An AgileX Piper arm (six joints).
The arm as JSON. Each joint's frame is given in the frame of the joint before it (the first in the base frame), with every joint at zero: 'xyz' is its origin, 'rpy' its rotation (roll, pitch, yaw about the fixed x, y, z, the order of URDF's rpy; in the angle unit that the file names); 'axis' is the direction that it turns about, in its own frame. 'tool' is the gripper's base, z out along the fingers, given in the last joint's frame.
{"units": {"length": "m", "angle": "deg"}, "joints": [
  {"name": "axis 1", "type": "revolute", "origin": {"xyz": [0.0, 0.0, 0.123], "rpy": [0.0, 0.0, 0.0]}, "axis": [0.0, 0.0, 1.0]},
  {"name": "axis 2", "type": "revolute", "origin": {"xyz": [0.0, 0.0, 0.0], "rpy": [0.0, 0.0, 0.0]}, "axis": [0.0, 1.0, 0.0]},
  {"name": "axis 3", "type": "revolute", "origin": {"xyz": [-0.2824, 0.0, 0.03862], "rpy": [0.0, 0.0, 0.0]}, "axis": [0.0, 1.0, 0.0]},
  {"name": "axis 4", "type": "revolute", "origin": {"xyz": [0.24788, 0.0, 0.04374], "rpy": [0.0, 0.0, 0.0]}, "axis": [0.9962, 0.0, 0.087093]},
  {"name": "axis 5", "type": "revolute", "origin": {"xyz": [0.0, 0.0, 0.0], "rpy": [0.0, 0.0, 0.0]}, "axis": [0.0, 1.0, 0.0]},
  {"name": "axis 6", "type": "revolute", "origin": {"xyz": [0.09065, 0.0, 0.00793], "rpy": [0.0, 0.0, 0.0]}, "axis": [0.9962, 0.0, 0.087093]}
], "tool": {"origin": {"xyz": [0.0, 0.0, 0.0], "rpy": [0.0, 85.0, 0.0]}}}
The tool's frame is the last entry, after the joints.
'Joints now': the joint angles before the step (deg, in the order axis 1, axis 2, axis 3, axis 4, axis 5, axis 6). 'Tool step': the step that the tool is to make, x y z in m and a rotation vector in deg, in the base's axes. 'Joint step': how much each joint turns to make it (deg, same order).
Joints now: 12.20, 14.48, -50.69, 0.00, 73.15, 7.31
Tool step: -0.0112, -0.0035, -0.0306, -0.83, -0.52, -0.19
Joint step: 0.02, -6.81, 6.49, -0.69, -0.01, -0.47
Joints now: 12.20, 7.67, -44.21, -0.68, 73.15, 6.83
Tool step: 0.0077, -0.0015, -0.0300, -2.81, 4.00, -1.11
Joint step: -0.03, -2.07, 6.58, -2.04, -0.01, -0.39
